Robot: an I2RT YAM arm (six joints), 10 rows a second.
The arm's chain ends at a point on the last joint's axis. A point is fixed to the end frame.
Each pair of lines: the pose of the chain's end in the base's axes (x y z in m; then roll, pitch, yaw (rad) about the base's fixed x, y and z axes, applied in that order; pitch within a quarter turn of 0, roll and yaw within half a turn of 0), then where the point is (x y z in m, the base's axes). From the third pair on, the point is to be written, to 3 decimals.
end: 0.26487 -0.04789 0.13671 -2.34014 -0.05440 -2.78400
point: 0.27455 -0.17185 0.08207
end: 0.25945 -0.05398 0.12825 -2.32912 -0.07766 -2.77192
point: 0.26977 -0.17880 0.07574
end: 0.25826 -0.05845 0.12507 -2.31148 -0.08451 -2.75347
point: 0.271 -0.184 0.075
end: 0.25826 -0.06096 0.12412 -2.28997 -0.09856 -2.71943
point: 0.275 -0.187 0.077
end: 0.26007 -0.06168 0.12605 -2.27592 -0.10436 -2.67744
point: 0.283 -0.188 0.081
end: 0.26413 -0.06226 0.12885 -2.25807 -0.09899 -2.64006
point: 0.292 -0.188 0.086
